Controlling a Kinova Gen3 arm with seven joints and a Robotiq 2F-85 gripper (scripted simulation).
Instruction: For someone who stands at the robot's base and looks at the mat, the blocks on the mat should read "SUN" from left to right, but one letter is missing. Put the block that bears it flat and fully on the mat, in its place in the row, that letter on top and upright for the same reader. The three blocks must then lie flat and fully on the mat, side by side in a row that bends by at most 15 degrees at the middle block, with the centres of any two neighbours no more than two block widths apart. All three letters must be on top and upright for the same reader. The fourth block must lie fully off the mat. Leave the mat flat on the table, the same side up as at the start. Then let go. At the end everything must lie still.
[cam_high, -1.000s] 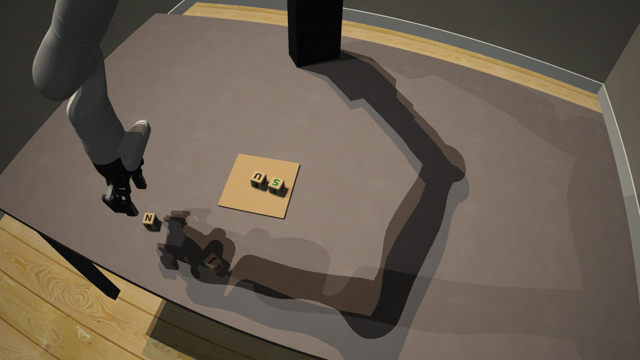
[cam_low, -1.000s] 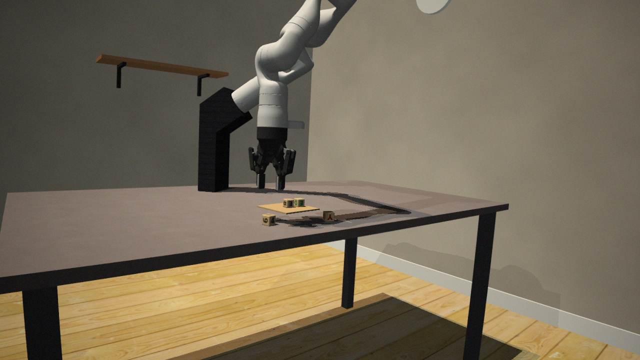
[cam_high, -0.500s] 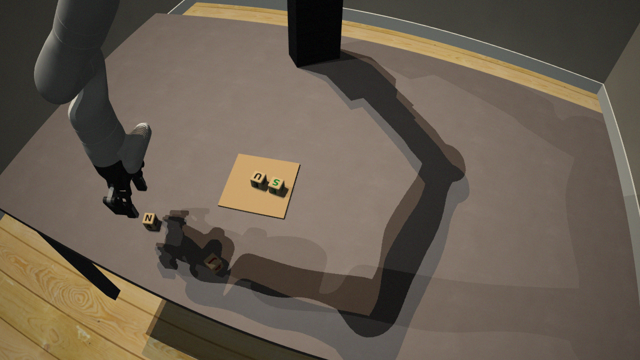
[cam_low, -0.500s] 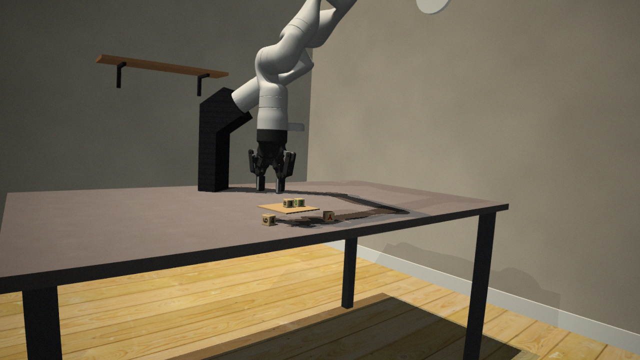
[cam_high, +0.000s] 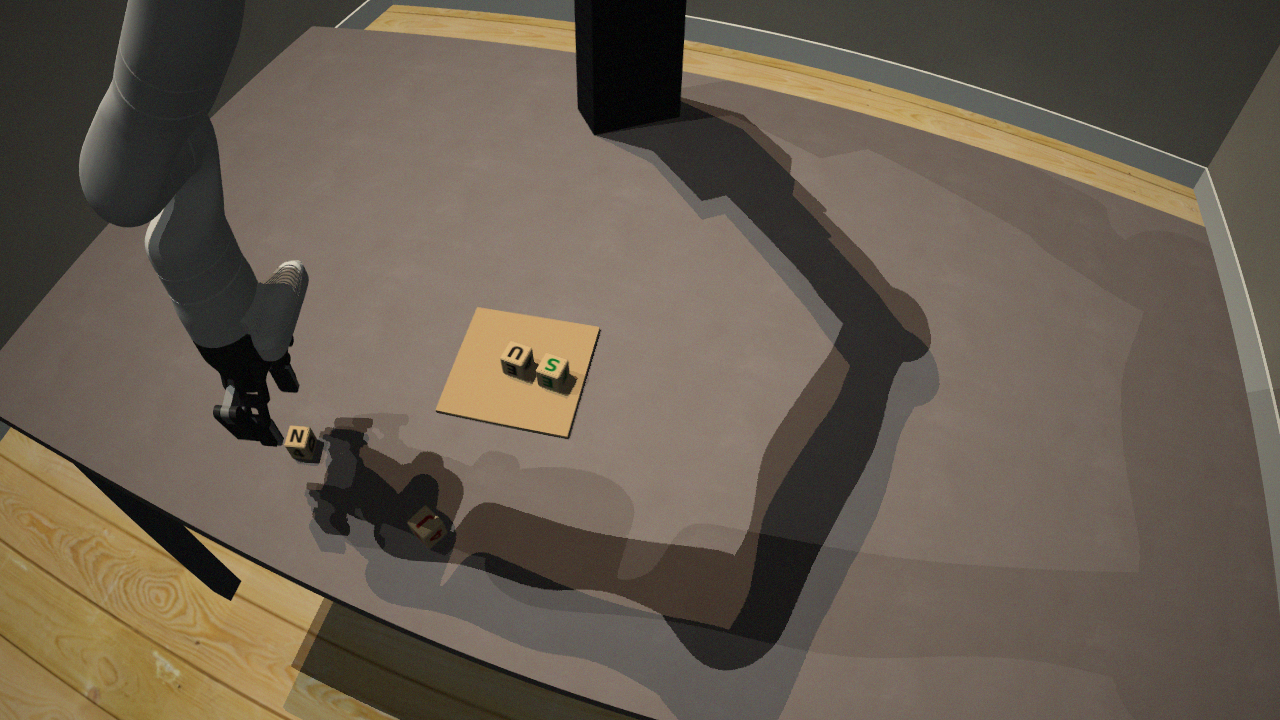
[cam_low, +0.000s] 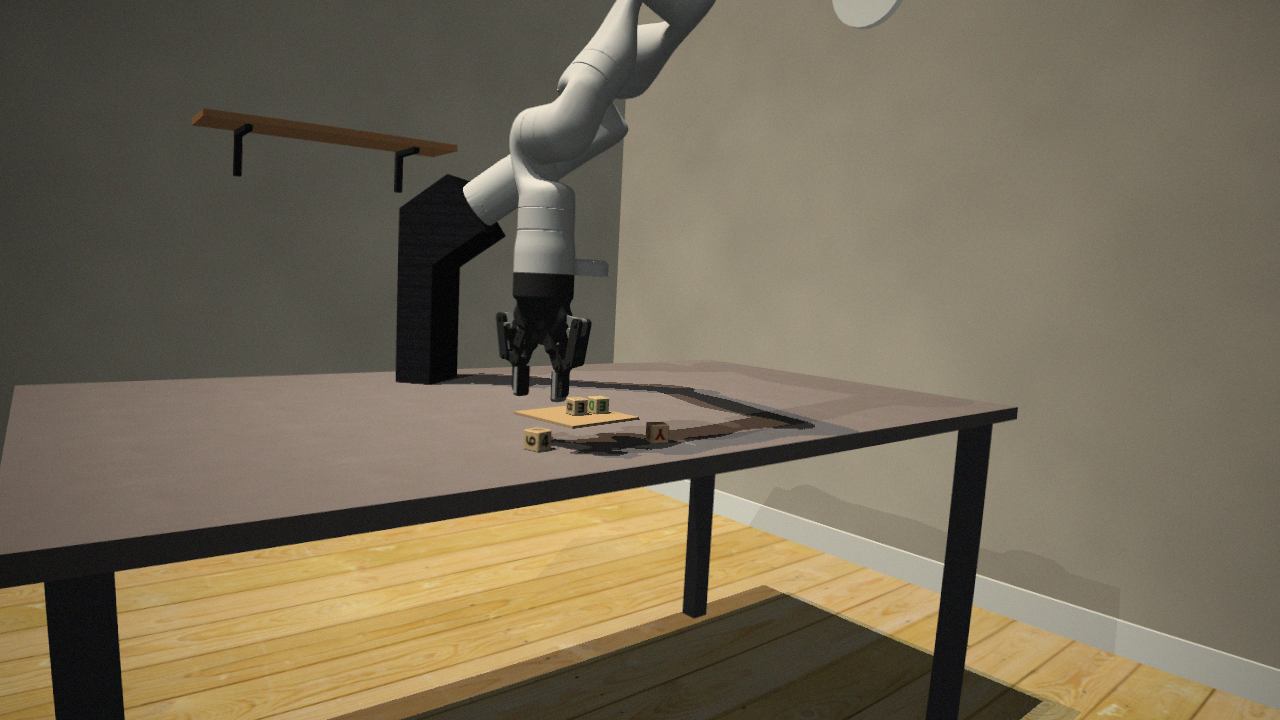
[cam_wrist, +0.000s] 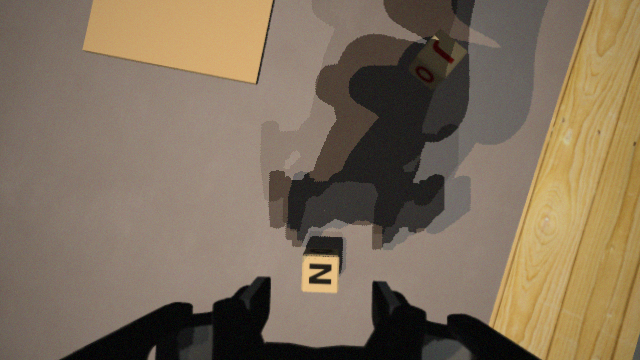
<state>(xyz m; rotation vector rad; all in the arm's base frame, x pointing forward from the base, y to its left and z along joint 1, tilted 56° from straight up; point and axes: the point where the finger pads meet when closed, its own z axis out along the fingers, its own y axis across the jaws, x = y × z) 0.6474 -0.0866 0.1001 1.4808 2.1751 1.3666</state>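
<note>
Now: the N block 7 cm below my hand. From my hand the other things lie so: U block 22 cm behind, 11 cm to the left, 6 cm below; then S block 24 cm behind, 15 cm to the left, 6 cm below; then mat 22 cm behind, 11 cm to the left, 8 cm below.
</note>
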